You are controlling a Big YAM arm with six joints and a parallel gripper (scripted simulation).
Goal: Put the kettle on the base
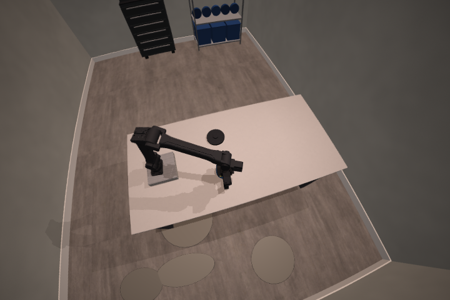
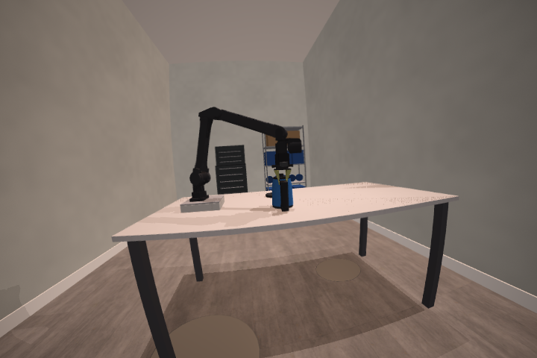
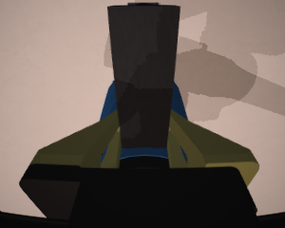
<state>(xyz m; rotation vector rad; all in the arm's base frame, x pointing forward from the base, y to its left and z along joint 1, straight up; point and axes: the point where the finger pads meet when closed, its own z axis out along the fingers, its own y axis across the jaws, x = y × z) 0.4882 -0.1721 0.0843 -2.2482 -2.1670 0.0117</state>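
Right now my hand is 3 cm to the right of the blue kettle and 5 cm above it. From my hand the other things lie so: round black base: 1 cm behind, 37 cm to the left, 12 cm below.
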